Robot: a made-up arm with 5 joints. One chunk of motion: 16 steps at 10 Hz.
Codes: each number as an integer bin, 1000 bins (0 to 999) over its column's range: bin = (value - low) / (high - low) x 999, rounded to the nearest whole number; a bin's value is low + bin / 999 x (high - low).
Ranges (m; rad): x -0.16..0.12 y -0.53..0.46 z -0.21..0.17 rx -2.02..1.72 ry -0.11..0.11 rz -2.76..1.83
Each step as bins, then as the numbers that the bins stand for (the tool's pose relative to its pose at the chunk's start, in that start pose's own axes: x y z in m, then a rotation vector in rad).
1 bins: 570 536 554 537 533 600
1 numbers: -0.0002 0.0012 0.0007 -0.0096 0.0074 -0.0032
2 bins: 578 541 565 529 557 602
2 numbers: 0.0020 0.0061 0.0049 -0.0396 0.0127 0.0059
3 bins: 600 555 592 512 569 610
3 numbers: 0.0082 0.0200 0.0152 -0.1032 0.0153 0.0427
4 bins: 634 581 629 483 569 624
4 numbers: 0.0177 0.0458 0.0293 -0.2118 0.0153 0.1070
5 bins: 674 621 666 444 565 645
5 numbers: 0.0289 0.0854 0.0433 -0.3578 0.0144 0.2035
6 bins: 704 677 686 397 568 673
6 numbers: 0.0373 0.1409 0.0509 -0.5337 0.0151 0.3322
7 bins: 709 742 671 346 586 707
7 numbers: 0.0387 0.2053 0.0452 -0.7247 0.0190 0.4884
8 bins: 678 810 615 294 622 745
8 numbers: 0.0300 0.2727 0.0239 -0.9193 0.0270 0.6630
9 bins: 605 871 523 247 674 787
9 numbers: 0.0096 0.3332 -0.0111 -1.0953 0.0384 0.8559
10 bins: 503 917 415 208 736 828
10 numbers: -0.0190 0.3787 -0.0521 -1.2413 0.0521 1.0443
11 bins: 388 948 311 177 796 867
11 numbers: -0.0513 0.4095 -0.0917 -1.3574 0.0653 1.2235
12 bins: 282 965 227 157 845 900
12 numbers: -0.0810 0.4263 -0.1237 -1.4322 0.0761 1.3751
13 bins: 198 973 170 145 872 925
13 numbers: -0.1045 0.4342 -0.1453 -1.4772 0.0820 1.4900
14 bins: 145 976 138 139 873 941
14 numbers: -0.1194 0.4372 -0.1575 -1.4996 0.0823 1.5635
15 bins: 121 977 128 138 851 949
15 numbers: -0.1261 0.4382 -0.1613 -1.5034 0.0774 1.6003
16 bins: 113 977 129 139 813 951
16 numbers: -0.1283 0.4382 -0.1609 -1.4996 0.0690 1.6095
